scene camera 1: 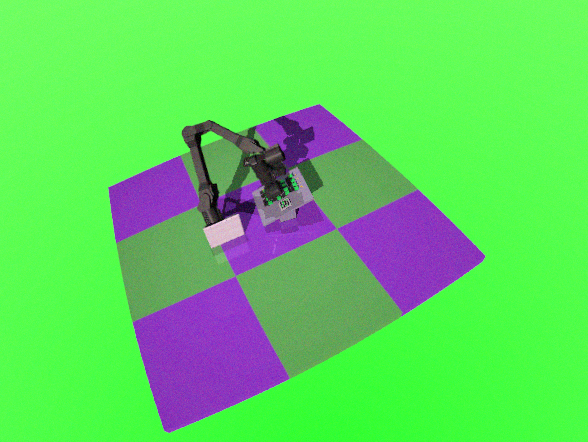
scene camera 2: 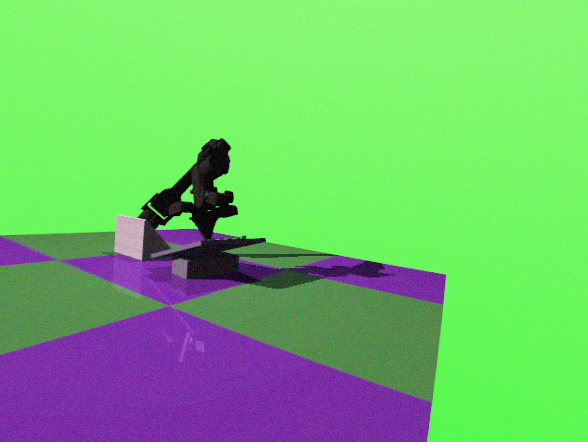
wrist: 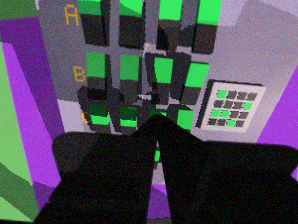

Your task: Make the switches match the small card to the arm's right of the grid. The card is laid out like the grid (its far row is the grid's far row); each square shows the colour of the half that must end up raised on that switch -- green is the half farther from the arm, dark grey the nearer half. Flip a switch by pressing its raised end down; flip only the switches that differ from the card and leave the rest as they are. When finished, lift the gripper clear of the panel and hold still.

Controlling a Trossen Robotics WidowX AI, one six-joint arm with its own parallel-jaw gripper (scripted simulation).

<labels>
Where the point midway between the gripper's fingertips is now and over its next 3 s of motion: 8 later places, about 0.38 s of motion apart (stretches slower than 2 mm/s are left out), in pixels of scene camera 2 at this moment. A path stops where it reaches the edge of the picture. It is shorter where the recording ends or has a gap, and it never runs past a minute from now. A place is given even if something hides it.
The gripper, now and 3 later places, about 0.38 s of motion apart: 208, 242; 208, 242; 207, 238; 207, 221
</labels>
